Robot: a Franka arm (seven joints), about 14 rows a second.
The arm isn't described. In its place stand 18 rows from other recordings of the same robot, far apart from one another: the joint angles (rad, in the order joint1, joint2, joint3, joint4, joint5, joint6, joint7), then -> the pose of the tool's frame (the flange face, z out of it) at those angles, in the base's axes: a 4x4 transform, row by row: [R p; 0 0 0 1], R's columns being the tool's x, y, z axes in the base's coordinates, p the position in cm.
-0.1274, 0.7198, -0.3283, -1.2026, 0.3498, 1.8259, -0.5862 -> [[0.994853 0.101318 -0.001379 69.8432], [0.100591 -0.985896 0.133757 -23.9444], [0.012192 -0.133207 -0.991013 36.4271], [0 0 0 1]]
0.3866, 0.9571, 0.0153, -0.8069, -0.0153, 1.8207, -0.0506 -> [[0.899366 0.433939 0.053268 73.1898], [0.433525 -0.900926 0.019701 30.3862], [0.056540 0.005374 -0.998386 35.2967], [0 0 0 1]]
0.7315, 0.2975, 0.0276, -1.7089, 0.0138, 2.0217, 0.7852 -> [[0.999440 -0.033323 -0.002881 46.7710], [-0.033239 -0.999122 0.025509 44.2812], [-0.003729 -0.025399 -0.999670 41.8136], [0 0 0 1]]
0.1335, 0.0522, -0.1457, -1.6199, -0.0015, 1.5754, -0.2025 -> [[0.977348 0.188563 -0.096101 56.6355], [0.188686 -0.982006 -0.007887 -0.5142], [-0.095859 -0.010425 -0.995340 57.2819], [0 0 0 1]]
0.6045, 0.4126, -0.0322, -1.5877, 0.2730, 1.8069, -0.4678 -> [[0.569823 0.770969 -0.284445 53.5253], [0.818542 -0.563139 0.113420 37.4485], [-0.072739 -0.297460 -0.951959 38.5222], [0 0 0 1]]
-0.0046, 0.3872, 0.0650, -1.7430, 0.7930, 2.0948, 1.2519 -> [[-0.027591 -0.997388 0.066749 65.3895], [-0.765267 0.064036 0.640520 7.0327], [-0.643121 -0.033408 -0.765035 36.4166], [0 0 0 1]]
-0.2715, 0.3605, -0.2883, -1.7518, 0.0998, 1.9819, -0.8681 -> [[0.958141 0.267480 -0.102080 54.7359], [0.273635 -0.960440 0.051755 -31.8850], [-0.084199 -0.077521 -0.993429 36.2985], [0 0 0 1]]
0.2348, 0.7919, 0.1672, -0.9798, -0.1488, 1.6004, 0.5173 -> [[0.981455 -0.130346 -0.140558 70.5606], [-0.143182 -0.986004 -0.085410 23.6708], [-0.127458 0.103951 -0.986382 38.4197], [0 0 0 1]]
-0.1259, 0.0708, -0.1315, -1.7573, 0.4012, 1.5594, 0.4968 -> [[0.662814 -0.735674 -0.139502 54.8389], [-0.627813 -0.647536 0.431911 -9.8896], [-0.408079 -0.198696 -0.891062 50.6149], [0 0 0 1]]
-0.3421, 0.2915, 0.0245, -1.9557, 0.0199, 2.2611, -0.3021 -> [[0.999373 -0.028966 0.020380 57.9861], [-0.029311 -0.999428 0.016845 -19.0705], [0.019881 -0.017431 -0.999650 33.0206], [0 0 0 1]]
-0.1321, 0.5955, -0.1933, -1.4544, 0.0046, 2.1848, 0.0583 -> [[0.932828 -0.343968 0.107324 69.5665], [-0.328366 -0.934144 -0.139826 -20.6847], [0.148352 0.095192 -0.984342 35.6490], [0 0 0 1]]
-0.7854, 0.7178, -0.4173, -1.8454, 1.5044, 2.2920, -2.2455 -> [[0.745652 -0.038717 0.665210 25.8055], [-0.004625 -0.998587 -0.052937 -57.6520], [0.666320 0.036396 -0.744777 15.3290], [0 0 0 1]]
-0.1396, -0.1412, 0.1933, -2.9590, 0.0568, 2.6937, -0.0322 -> [[0.991655 0.029870 -0.125410 31.1147], [0.029002 -0.999541 -0.008744 1.0712], [-0.125614 0.005034 -0.992066 20.1872], [0 0 0 1]]
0.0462, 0.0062, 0.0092, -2.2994, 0.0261, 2.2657, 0.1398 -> [[0.993988 -0.101616 -0.040766 50.7533], [-0.100959 -0.994730 0.017873 2.8821], [-0.042367 -0.013650 -0.999009 34.1826], [0 0 0 1]]
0.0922, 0.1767, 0.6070, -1.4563, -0.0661, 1.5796, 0.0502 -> [[0.799171 0.599836 -0.039026 48.2862], [0.600630 -0.799434 0.012219 35.6799], [-0.023869 -0.033205 -0.999164 59.3459], [0 0 0 1]]
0.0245, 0.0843, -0.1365, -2.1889, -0.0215, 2.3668, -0.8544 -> [[0.724311 0.683466 0.090816 54.9385], [0.688273 -0.724518 -0.036779 -6.1495], [0.040660 0.089146 -0.995188 35.7946], [0 0 0 1]]
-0.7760, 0.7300, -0.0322, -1.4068, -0.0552, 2.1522, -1.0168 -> [[0.968732 0.245325 -0.037066 50.6203], [0.242955 -0.968255 -0.058777 -52.6344], [-0.050309 0.047933 -0.997583 27.1839], [0 0 0 1]]
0.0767, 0.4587, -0.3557, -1.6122, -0.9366, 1.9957, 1.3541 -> [[0.444390 -0.891830 -0.084596 65.0942], [-0.523264 -0.181763 -0.832561 -20.3193], [0.727126 0.414248 -0.547436 40.0663], [0 0 0 1]]
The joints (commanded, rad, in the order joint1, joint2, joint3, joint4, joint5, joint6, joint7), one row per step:
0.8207 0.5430 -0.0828 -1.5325 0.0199 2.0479 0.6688
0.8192 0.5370 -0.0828 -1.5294 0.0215 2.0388 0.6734
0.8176 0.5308 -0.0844 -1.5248 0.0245 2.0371 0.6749
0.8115 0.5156 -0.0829 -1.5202 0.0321 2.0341 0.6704
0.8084 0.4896 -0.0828 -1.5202 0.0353 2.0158 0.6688
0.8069 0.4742 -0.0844 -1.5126 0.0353 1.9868 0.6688
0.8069 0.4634 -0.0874 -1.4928 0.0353 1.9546 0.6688
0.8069 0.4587 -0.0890 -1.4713 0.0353 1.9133 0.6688
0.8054 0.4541 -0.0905 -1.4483 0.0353 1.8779 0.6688
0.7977 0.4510 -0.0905 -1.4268 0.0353 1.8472 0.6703
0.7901 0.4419 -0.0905 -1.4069 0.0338 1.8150 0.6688
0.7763 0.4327 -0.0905 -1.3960 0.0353 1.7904 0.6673
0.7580 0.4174 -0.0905 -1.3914 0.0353 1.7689 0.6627
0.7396 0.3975 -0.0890 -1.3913 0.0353 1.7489 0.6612
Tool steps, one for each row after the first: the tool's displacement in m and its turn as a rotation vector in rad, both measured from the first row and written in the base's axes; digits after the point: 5 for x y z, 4 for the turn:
0.00035 -0.00091 0.00481 0.0014 0.0011 -0.0070
0.00212 -0.00174 0.01113 0.0094 -0.0041 -0.0127
0.00428 -0.00364 0.02352 0.0271 -0.0105 -0.0163
0.00344 -0.00706 0.03990 0.0361 -0.0127 -0.0193
0.00289 -0.01008 0.05158 0.0326 -0.0078 -0.0222
0.00341 -0.01152 0.06562 0.0315 -0.0067 -0.0243
0.00290 -0.01267 0.07549 0.0215 0.0045 -0.0253
0.00348 -0.01414 0.08656 0.0163 0.0103 -0.0275
0.00643 -0.01806 0.09629 0.0127 0.0152 -0.0361
0.00846 -0.02295 0.10926 0.0103 0.0173 -0.0412
0.01266 -0.03144 0.11866 0.0093 0.0223 -0.0537
0.01777 -0.04346 0.12945 0.0096 0.0246 -0.0673
0.02127 -0.05575 0.14123 0.0115 0.0262 -0.0828

